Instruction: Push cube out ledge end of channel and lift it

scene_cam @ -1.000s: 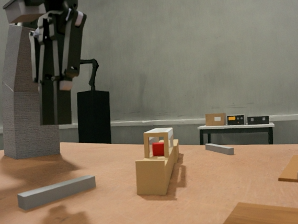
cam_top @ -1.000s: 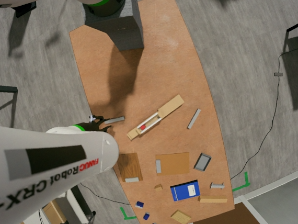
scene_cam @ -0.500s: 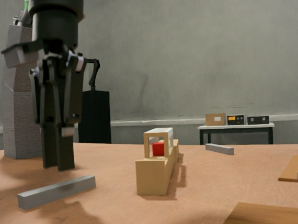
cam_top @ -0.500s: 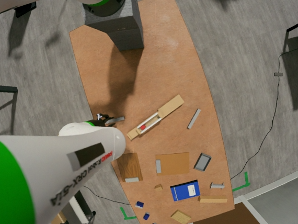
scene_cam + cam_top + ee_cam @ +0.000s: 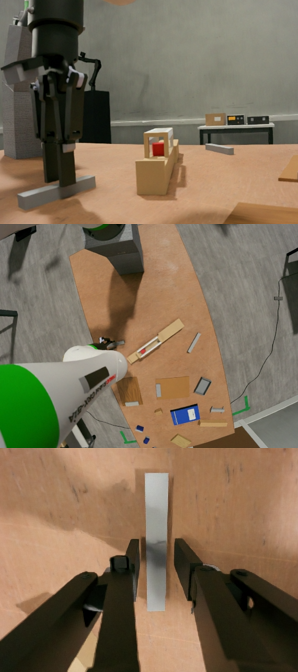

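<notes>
Right now my hand is 40 mm above the grey bar. Round my hand: thin grey stick: 520 mm to the left, 110 mm ahead, 40 mm below; then red cube: 190 mm to the left, 80 mm ahead; then channel: 230 mm to the left, 60 mm ahead.
</notes>
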